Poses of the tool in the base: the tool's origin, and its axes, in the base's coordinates. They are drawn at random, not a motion.
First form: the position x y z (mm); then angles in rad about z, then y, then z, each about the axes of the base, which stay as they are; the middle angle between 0 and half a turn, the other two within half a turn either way.
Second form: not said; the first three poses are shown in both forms.
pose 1, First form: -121.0 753.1 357.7 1.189 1.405 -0.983
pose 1, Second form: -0.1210 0.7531 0.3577 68.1 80.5 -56.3
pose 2, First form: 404.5 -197.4 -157.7 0.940 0.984 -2.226
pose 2, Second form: 0.4045 -0.1974 -0.1577 53.9 56.4 -127.5
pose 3, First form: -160.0 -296.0 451.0 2.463 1.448 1.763
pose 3, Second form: -0.1600 -0.2960 0.4510 141.1 83.0 101.0
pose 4, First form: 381.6 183.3 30.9 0.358 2.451 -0.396
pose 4, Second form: 0.3816 0.1833 0.0309 20.5 140.4 -22.7
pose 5, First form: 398.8 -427.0 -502.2 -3.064 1.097 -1.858
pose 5, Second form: 0.3988 -0.4270 -0.5022 -175.6 62.9 -106.5
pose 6, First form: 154.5 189.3 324.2 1.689 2.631 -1.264
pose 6, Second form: 0.1545 0.1893 0.3242 96.8 150.7 -72.4
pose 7, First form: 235.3 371.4 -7.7 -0.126 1.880 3.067
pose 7, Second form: 0.2353 0.3714 -0.0077 -7.2 107.7 175.7
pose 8, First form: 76.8 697.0 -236.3 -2.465 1.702 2.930
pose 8, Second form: 0.0768 0.6970 -0.2363 -141.2 97.5 167.9
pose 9, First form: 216.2 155.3 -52.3 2.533 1.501 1.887
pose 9, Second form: 0.2162 0.1553 -0.0523 145.1 86.0 108.1
